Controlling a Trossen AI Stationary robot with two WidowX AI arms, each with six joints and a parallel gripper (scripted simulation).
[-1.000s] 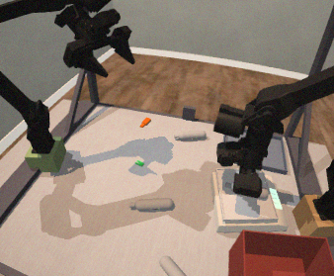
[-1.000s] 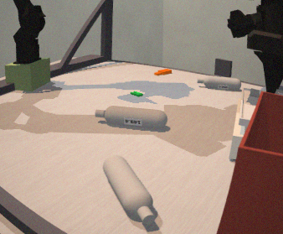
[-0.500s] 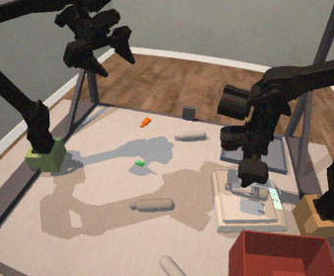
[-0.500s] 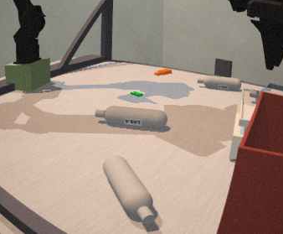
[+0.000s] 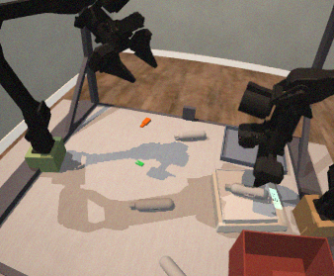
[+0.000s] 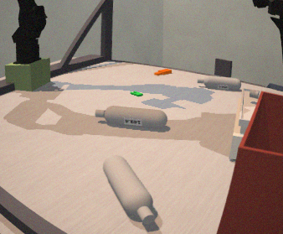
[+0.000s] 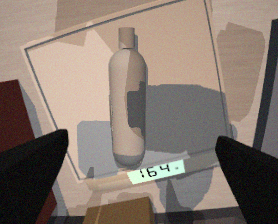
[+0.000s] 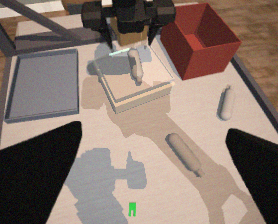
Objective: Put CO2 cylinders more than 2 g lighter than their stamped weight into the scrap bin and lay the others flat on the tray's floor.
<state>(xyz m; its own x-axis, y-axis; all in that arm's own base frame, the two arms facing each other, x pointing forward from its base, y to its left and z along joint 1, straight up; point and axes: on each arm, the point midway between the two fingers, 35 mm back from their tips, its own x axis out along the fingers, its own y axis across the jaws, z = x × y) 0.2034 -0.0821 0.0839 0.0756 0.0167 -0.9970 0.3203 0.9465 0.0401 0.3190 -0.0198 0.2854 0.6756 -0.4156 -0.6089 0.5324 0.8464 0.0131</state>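
My left hand is 1 cm short of the scale platform, 1 cm to the left of it and 12 cm above it. From my left hand the other things lie so: scale 1 cm ahead, 13 cm below; then red scrap bin 23 cm ahead, 8 cm to the left, 14 cm below; then blue-grey tray 25 cm behind, 3 cm to the left, 16 cm below.
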